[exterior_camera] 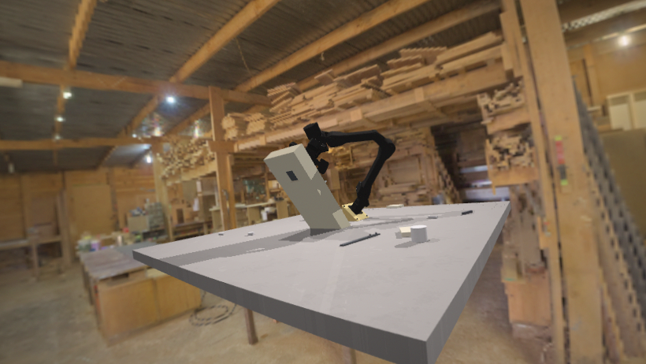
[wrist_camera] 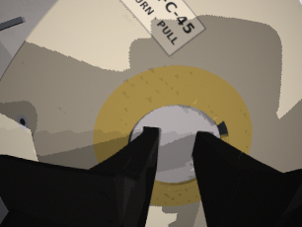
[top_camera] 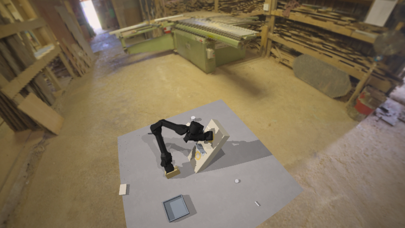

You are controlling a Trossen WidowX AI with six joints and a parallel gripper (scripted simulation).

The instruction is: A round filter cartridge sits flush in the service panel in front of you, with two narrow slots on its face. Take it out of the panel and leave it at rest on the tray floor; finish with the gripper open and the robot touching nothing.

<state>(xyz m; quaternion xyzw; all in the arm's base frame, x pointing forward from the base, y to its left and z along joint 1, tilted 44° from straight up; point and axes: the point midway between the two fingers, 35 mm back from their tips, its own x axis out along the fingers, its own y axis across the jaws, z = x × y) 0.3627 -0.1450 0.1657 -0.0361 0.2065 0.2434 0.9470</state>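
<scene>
Right now my gripper tip is 10 mm short of the round grey filter cartridge and 10 mm above it. The rest, counted from my gripper tip: beige service panel: 80 mm below, 40 mm behind; then grey bracket: 100 mm below, 100 mm behind; then grey tray: 430 mm behind, 300 mm to the right, 260 mm below.
</scene>
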